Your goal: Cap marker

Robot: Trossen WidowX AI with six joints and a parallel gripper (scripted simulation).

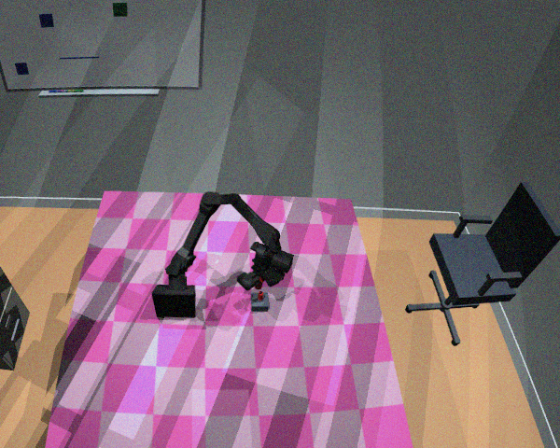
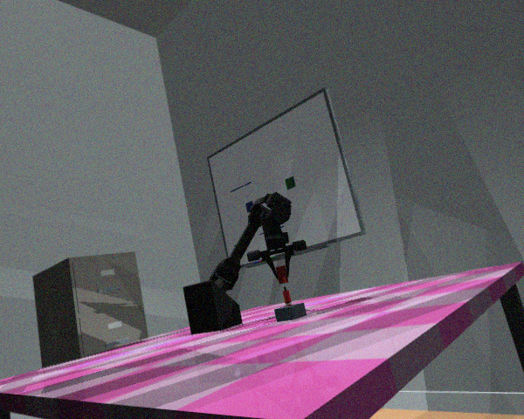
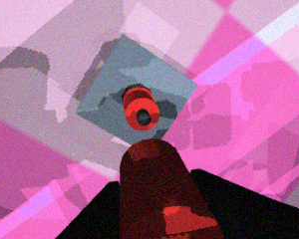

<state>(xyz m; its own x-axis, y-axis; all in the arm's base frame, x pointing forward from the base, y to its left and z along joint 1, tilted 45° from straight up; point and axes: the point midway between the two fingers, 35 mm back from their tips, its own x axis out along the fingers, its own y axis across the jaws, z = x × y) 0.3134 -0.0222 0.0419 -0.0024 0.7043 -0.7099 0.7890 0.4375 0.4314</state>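
The grey holder block lies 1 cm ahead of my gripper tip, 2 cm to the right of it and 10 cm below it. Round my gripper tip: red cap: 1 cm above.
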